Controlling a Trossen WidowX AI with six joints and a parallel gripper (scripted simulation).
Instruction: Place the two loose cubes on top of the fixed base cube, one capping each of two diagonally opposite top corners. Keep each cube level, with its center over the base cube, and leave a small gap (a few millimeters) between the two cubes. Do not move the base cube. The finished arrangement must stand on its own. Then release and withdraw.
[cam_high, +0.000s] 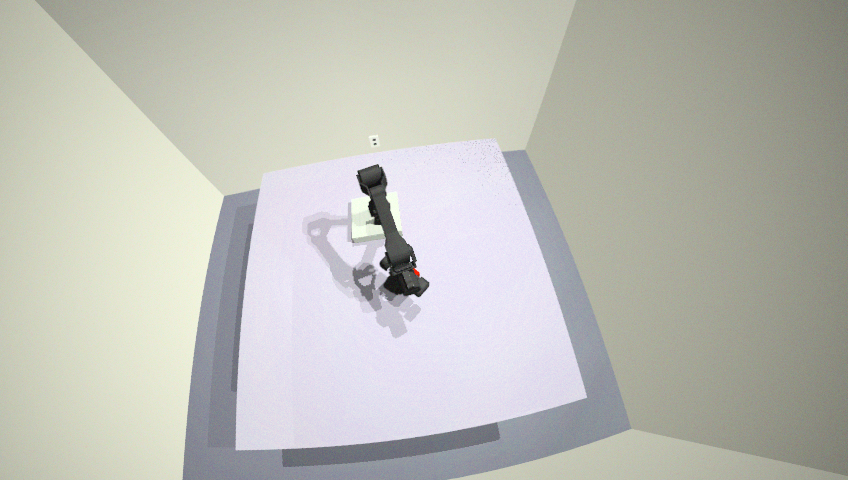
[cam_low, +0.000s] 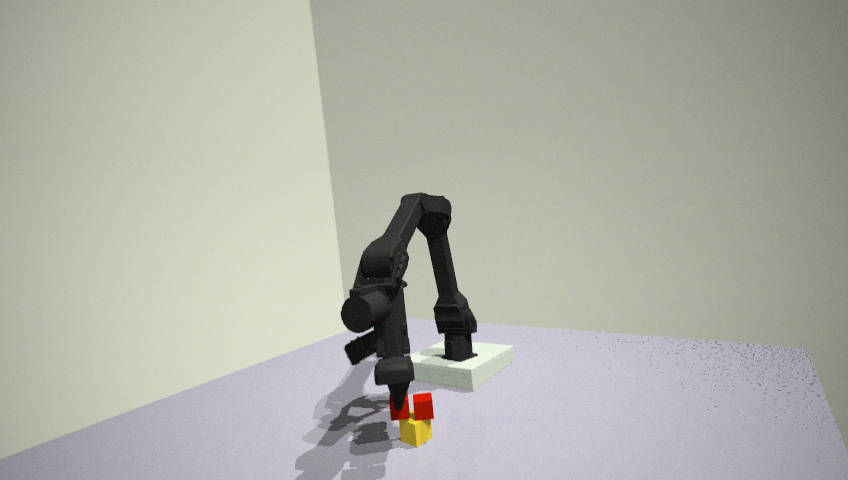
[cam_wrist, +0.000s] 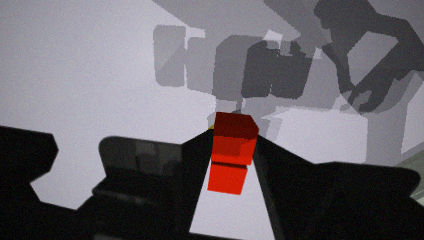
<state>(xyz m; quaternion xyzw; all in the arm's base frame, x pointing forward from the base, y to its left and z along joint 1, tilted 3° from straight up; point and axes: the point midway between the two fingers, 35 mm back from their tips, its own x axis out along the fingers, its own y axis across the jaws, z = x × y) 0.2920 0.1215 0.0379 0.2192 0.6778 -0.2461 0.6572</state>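
My gripper tip is now 40 mm above the yellow cube, 20 mm to the right of it and 20 mm past it.
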